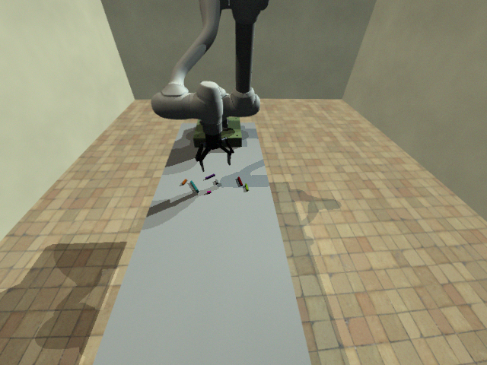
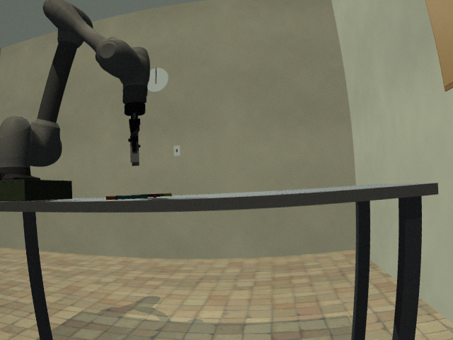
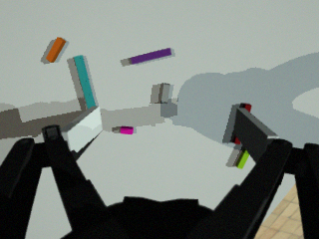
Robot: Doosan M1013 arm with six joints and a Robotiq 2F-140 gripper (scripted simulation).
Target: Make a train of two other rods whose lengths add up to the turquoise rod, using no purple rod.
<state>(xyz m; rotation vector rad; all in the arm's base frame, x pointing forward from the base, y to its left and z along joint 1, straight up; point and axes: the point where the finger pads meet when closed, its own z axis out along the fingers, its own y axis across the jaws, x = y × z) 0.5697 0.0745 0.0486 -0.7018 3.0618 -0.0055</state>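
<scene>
My hand is 10 mm past the red rod, 130 mm to the right of it and 120 mm above it. Also, from my hand: grey rod: 10 mm to the right, 120 mm below; then magenta rod: 90 mm ahead, 40 mm to the right, 120 mm below; then purple rod: 40 mm behind, 50 mm to the right, 120 mm below.
</scene>
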